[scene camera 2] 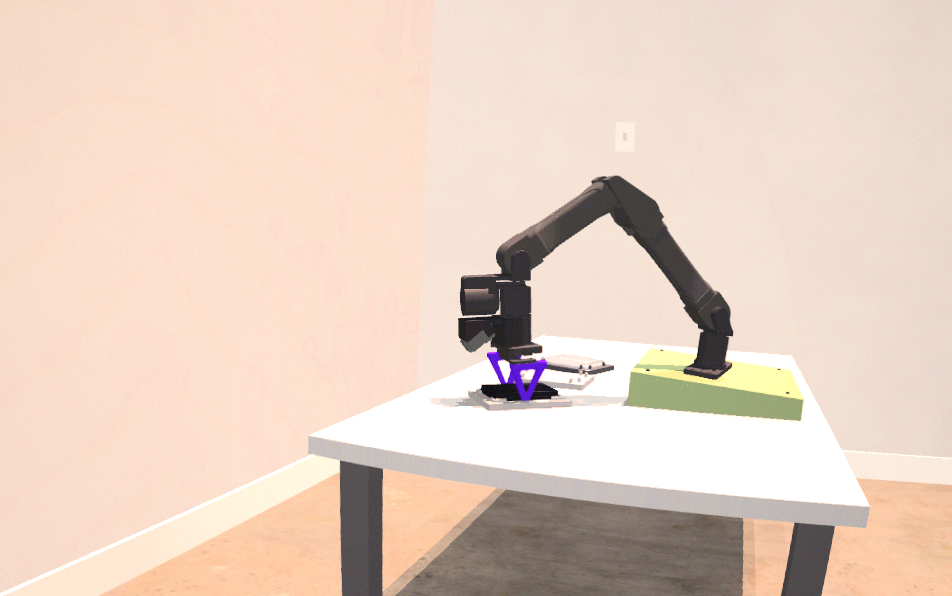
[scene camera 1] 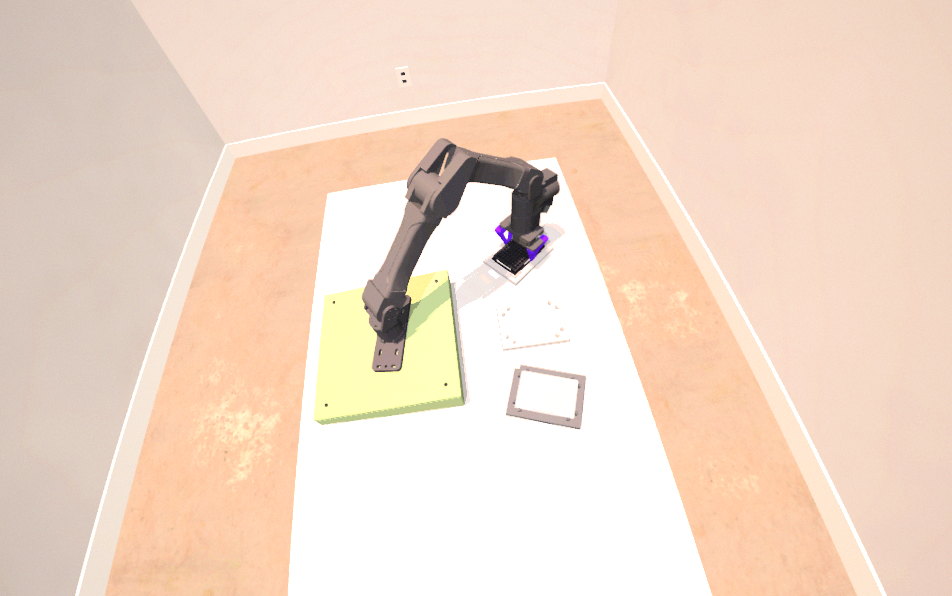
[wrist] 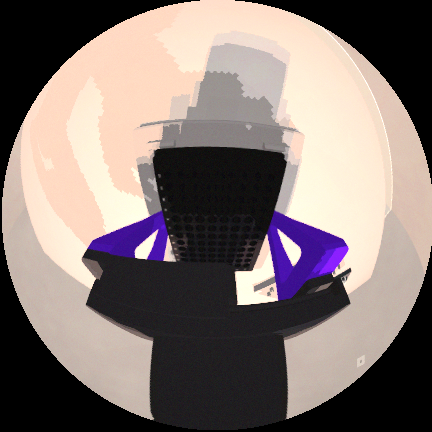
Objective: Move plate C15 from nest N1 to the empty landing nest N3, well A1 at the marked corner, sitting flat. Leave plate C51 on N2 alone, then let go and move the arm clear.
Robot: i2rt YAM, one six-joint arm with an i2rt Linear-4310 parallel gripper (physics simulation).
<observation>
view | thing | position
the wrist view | my gripper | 217, 214
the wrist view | black perforated plate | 217, 202
</observation>
